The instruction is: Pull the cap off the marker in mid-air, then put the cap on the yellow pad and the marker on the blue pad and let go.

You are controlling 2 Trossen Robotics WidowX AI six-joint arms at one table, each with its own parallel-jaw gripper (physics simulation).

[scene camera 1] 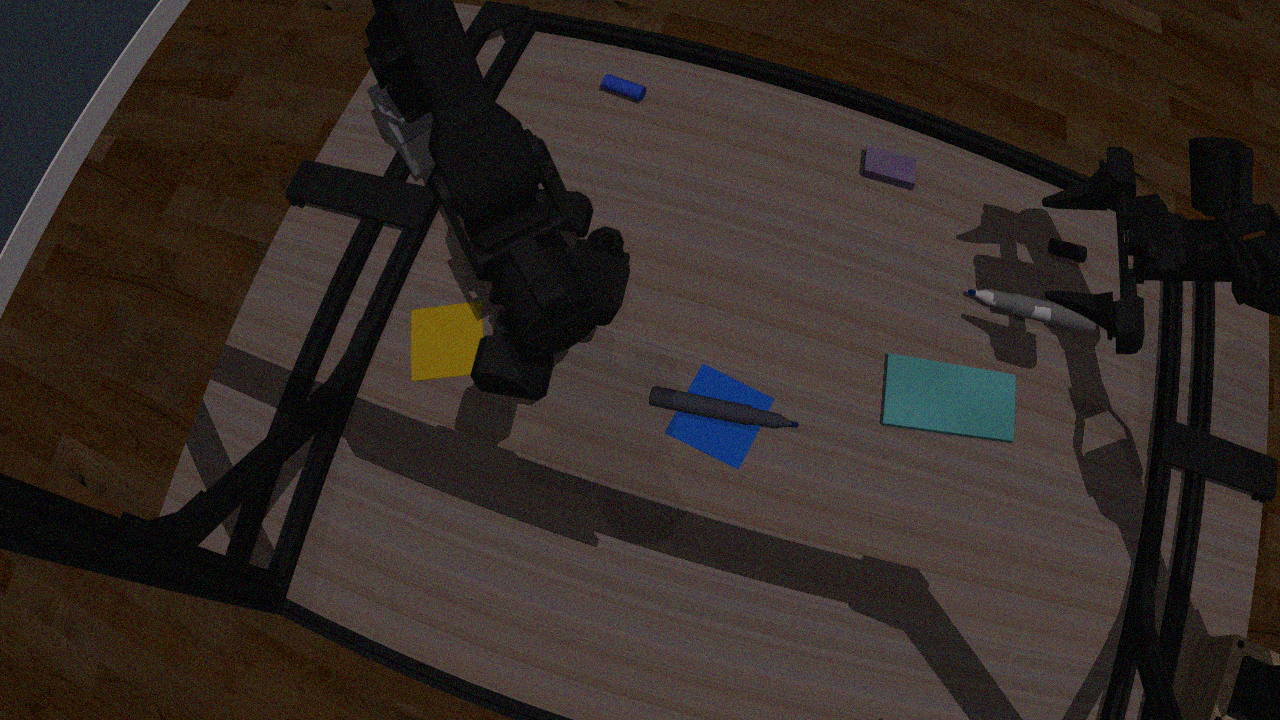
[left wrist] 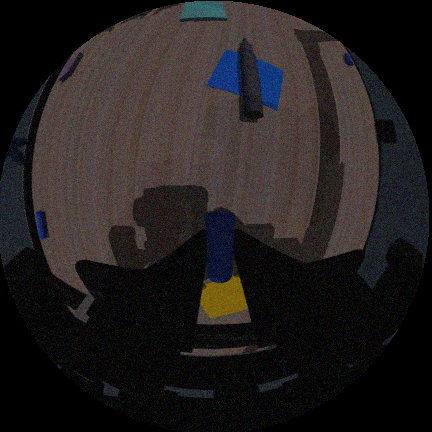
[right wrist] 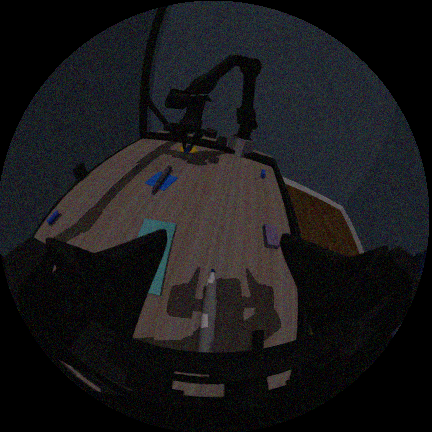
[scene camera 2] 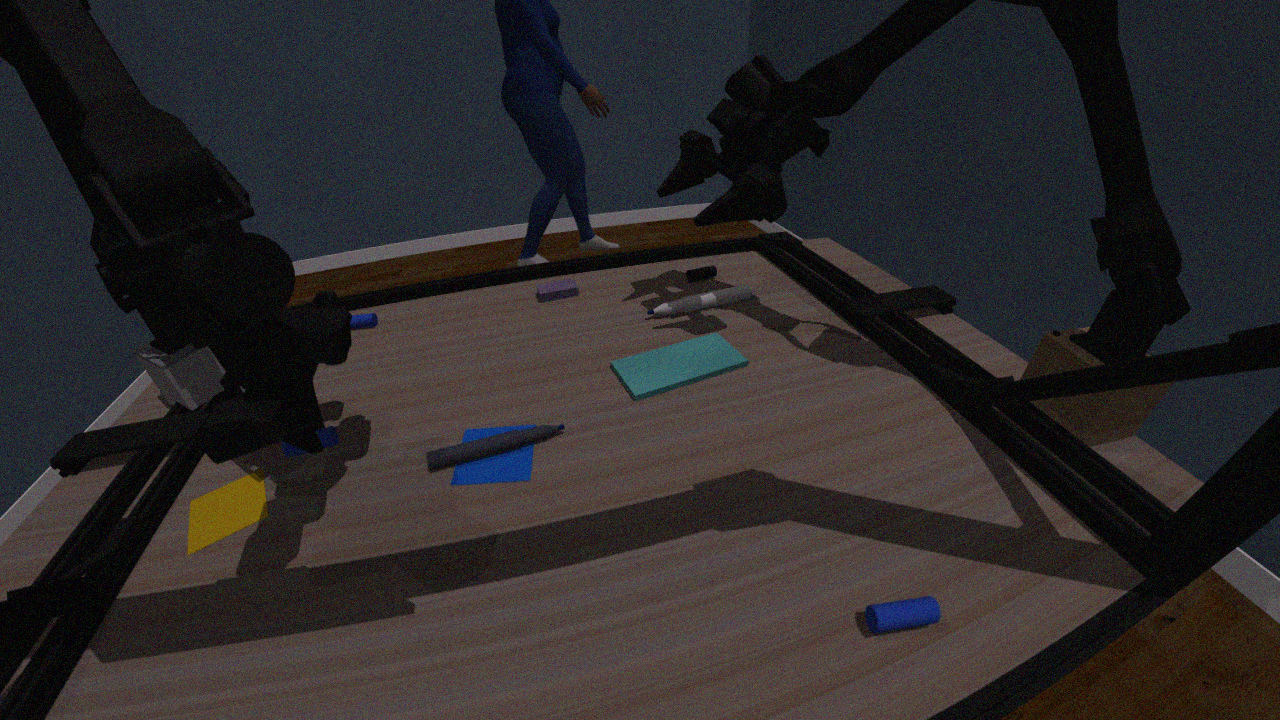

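Seen in the pictures: left gripper, fingertip midpoint: (left wrist: pixel 219 234) (right wrist: pixel 186 150) (scene camera 2: pixel 320 444); right gripper, fingertip midpoint: (scene camera 1: pixel 1044 247) (right wrist: pixel 225 237) (scene camera 2: pixel 675 207); left arm's base at its link origin: (scene camera 1: pixel 422 91) (right wrist: pixel 242 136) (scene camera 2: pixel 184 336); right arm's base at its link origin: (scene camera 1: pixel 1255 693) (scene camera 2: pixel 1110 351).
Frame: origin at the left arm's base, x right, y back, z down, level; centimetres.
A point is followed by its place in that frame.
The dark grey marker (scene camera 1: pixel 716 407) @[z 6.9, x -6.2, y -43.9 cm] (scene camera 2: pixel 492 445) @[z 7.3, x -6.2, y -44.7 cm] (left wrist: pixel 250 80) @[z 7.0, x -5.1, y -42.0 cm] (right wrist: pixel 161 181) @[z 7.6, x -8.9, y -45.3 cm] lies uncapped across the blue pad (scene camera 1: pixel 733 452) @[z 8.7, x -5.4, y -48.0 cm] (scene camera 2: pixel 514 470) @[z 8.7, x -5.3, y -47.5 cm] (left wrist: pixel 272 80) @[z 8.7, x -4.4, y -46.1 cm], both ends over its edges. My left gripper (scene camera 2: pixel 310 440) @[z 5.2, x 2.2, y -30.0 cm] (left wrist: pixel 219 234) @[z 5.2, x 2.2, y -30.0 cm] is shut on a dark blue cap (scene camera 2: pixel 329 436) @[z 4.0, x 1.6, y -31.6 cm] (left wrist: pixel 220 260) @[z 3.6, x 2.9, y -29.1 cm]. It holds the cap in the air near the yellow pad (scene camera 1: pixel 443 344) @[z 8.7, x 11.4, y -23.4 cm] (scene camera 2: pixel 223 514) @[z 8.7, x 11.6, y -23.6 cm] (left wrist: pixel 225 300) @[z 8.7, x 11.1, y -22.8 cm], which shows between its fingers in the left wrist view. In scene camera 1 the arm hides the cap and part of the pad. My right gripper (scene camera 1: pixel 1047 248) @[z -7.3, x -37.2, y -52.8 cm] (scene camera 2: pixel 679 207) @[z -7.3, x -37.2, y -52.8 cm] (right wrist: pixel 225 237) @[z -7.3, x -37.2, y -52.8 cm] is open and empty, above the table at the right.
Below my right gripper lie a grey-white pen (scene camera 1: pixel 1020 304) @[z 6.7, x -39.9, y -54.2 cm] (scene camera 2: pixel 707 300) @[z 7.2, x -41.4, y -56.6 cm] and a black cylinder (scene camera 1: pixel 1066 249) @[z 6.7, x -50.6, y -53.0 cm] (scene camera 2: pixel 700 274) @[z 7.3, x -50.2, y -53.2 cm]. A teal slab (scene camera 1: pixel 948 396) @[z 7.9, x -26.3, y -56.6 cm] (scene camera 2: pixel 680 365) @[z 7.9, x -25.8, y -57.3 cm], a purple block (scene camera 1: pixel 889 166) @[z 7.2, x -38.4, y -33.1 cm] (scene camera 2: pixel 556 290) @[z 7.3, x -37.5, y -33.8 cm] and two blue cylinders (scene camera 1: pixel 623 86) @[z 6.8, x -19.9, y -8.6 cm] (scene camera 2: pixel 904 614) @[z 6.7, x -1.5, y -81.2 cm] also lie about. A person (scene camera 2: pixel 546 107) stands beyond the table.
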